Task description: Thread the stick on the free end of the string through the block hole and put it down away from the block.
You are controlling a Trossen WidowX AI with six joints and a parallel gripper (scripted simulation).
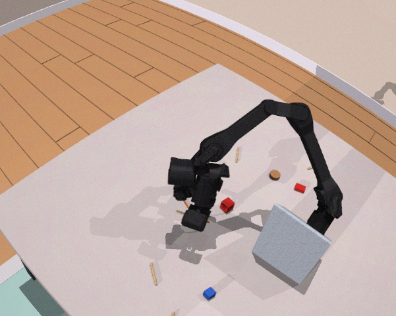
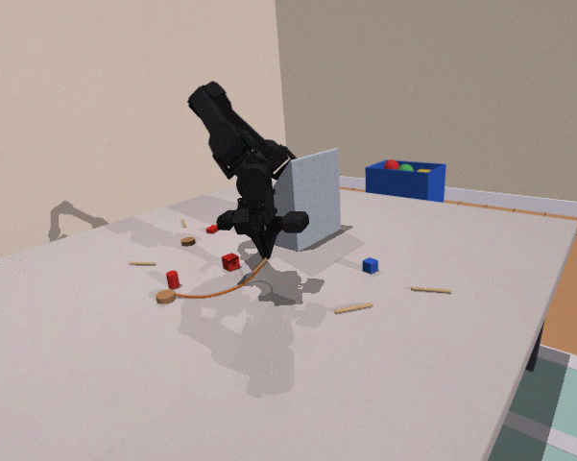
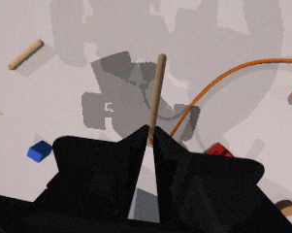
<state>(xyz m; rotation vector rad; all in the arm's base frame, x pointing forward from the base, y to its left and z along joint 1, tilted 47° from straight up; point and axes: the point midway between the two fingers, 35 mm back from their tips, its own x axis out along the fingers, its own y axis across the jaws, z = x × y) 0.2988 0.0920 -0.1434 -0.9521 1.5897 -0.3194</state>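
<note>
My gripper tip is 1 cm short of the thin wooden stick and 1 cm to the right of it. The rest, counted from my gripper tip: flat red piece 14 cm behind, 40 cm to the right, 6 cm below; then red cylinder 13 cm ahead, 17 cm to the right, 5 cm below; then blue cube 18 cm behind, 14 cm to the left, 5 cm below.
</note>
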